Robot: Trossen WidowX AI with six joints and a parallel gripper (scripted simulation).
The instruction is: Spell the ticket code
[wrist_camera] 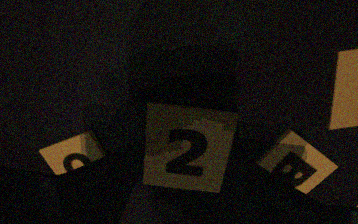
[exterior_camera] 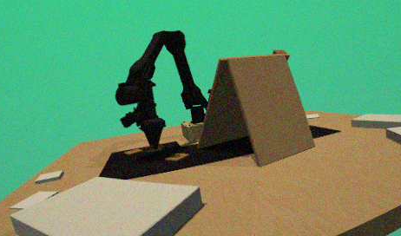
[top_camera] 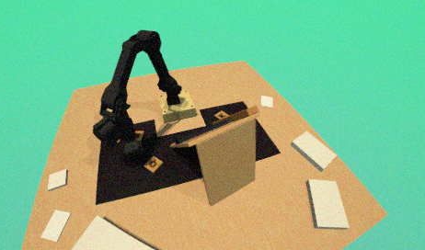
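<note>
The white ticket lies 6 cm ahead of my gripper tip, 24 cm to the left of it and 6 cm above it. Also, from my gripper tip: black mat: 3 cm behind, 22 cm to the left, 3 cm below.
</note>
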